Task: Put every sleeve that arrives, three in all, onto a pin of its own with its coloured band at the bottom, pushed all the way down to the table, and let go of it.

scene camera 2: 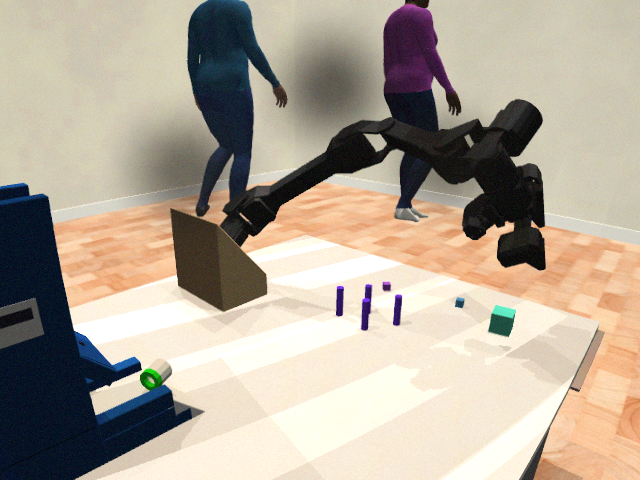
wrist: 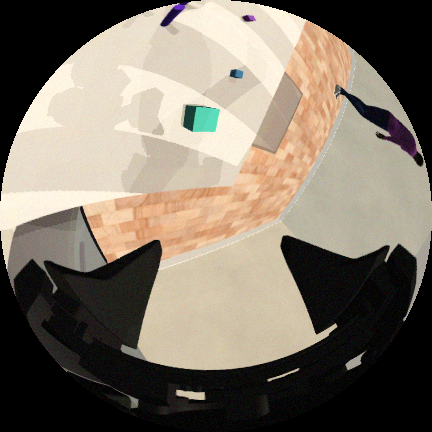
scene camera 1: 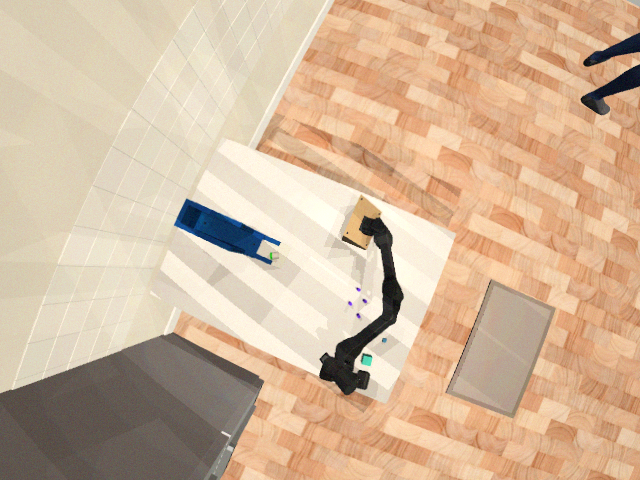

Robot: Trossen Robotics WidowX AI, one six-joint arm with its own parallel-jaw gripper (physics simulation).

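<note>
A pale grey sleeve (scene camera 1: 275, 255) (scene camera 2: 162, 370) with a bright green band at one end lies on its side at the open end of the blue chute (scene camera 1: 227, 233) (scene camera 2: 31, 413). Its banded end faces scene camera 2. Several thin purple pins (scene camera 1: 349, 303) (scene camera 2: 397, 310) stand upright in a group on the table; part of one pin (wrist: 172, 16) shows at the top of the wrist view. The visible pins are bare. My gripper (scene camera 1: 345, 376) (scene camera 2: 497, 236) (wrist: 222, 244) is open and empty, high above the table's edge, beyond the teal cube and far from the sleeve.
A teal cube (scene camera 1: 366, 359) (scene camera 2: 501, 320) (wrist: 205, 119), a small blue cube (scene camera 1: 384, 340) (scene camera 2: 459, 302) (wrist: 236, 73) and a small purple cube (scene camera 2: 386, 286) (wrist: 249, 18) lie on the table. The arm's wedge-shaped base (scene camera 1: 355, 227) (scene camera 2: 199, 260) stands behind the pins in scene camera 2.
</note>
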